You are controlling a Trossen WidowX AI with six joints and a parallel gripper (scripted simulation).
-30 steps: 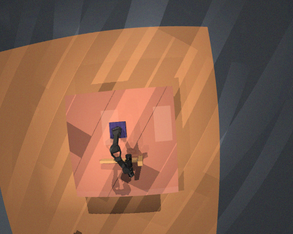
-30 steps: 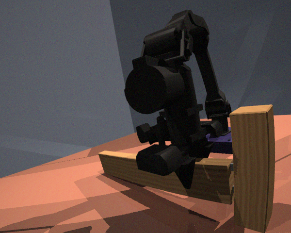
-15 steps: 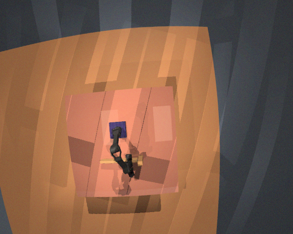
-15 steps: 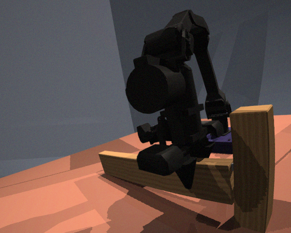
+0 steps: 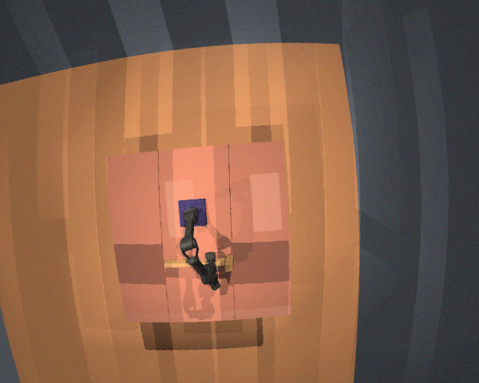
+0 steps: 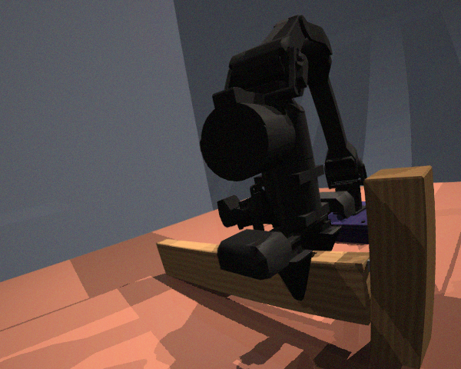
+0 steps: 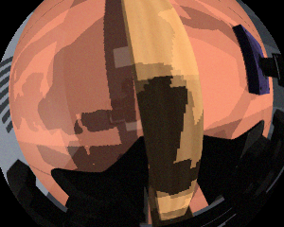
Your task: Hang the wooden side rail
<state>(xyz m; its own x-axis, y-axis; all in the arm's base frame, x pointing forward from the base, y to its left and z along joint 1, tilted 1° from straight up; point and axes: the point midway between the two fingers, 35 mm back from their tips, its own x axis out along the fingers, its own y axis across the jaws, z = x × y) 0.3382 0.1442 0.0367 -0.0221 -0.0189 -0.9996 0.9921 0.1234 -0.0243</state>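
Right now the headboard post is 10 mm behind my gripper tip, 110 mm to the left of it and 40 mm above it.
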